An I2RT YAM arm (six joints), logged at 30 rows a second.
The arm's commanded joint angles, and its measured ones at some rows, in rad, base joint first. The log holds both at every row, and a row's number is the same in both.
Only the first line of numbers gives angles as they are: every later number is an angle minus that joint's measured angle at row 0.
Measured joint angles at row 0:
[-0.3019, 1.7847, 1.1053, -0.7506, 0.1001, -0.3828]
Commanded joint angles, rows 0 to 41:
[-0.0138, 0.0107, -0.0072, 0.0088, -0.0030, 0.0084]
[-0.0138, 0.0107, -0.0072, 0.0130, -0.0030, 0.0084]
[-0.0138, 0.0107, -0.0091, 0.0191, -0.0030, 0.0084]
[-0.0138, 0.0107, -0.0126, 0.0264, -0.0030, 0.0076]
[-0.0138, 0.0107, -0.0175, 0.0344, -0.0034, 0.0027]
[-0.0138, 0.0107, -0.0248, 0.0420, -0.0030, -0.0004]
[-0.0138, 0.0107, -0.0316, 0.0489, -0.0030, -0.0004]
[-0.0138, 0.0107, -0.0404, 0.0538, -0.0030, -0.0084]
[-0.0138, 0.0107, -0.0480, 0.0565, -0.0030, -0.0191]
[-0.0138, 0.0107, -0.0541, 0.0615, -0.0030, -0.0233]
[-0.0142, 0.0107, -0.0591, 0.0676, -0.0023, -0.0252]
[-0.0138, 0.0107, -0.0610, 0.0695, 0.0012, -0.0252]
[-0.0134, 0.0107, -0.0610, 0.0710, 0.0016, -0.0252]
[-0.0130, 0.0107, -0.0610, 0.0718, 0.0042, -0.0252]
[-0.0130, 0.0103, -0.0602, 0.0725, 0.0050, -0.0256]
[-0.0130, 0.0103, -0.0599, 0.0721, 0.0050, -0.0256]
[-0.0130, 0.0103, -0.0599, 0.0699, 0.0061, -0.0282]
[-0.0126, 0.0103, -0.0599, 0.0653, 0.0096, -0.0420]
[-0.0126, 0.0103, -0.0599, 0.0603, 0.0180, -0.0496]
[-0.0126, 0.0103, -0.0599, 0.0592, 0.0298, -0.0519]
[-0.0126, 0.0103, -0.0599, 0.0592, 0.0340, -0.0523]
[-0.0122, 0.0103, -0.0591, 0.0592, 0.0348, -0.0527]
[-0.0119, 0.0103, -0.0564, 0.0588, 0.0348, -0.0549]
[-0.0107, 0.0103, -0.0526, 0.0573, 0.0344, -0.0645]
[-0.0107, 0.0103, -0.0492, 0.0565, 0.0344, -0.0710]
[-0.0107, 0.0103, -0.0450, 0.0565, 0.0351, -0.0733]
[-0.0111, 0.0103, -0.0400, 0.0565, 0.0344, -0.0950]
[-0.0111, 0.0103, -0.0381, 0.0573, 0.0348, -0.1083]
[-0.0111, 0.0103, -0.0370, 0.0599, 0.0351, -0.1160]
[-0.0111, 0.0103, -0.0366, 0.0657, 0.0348, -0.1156]
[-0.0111, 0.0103, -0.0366, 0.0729, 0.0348, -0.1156]
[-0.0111, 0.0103, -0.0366, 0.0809, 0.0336, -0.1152]
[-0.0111, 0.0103, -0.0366, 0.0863, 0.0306, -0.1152]
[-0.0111, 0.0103, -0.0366, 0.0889, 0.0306, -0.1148]
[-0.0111, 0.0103, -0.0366, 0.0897, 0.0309, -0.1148]
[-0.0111, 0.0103, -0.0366, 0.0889, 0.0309, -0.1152]
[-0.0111, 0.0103, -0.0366, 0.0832, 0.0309, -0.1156]
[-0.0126, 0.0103, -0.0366, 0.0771, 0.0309, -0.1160]
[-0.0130, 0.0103, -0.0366, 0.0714, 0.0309, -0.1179]
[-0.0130, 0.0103, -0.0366, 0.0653, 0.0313, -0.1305]
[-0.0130, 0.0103, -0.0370, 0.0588, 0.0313, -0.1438]
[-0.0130, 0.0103, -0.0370, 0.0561, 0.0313, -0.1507]
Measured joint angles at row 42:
[-0.0061, 0.0004, -0.0396, 0.0710, 0.0306, -0.1167]
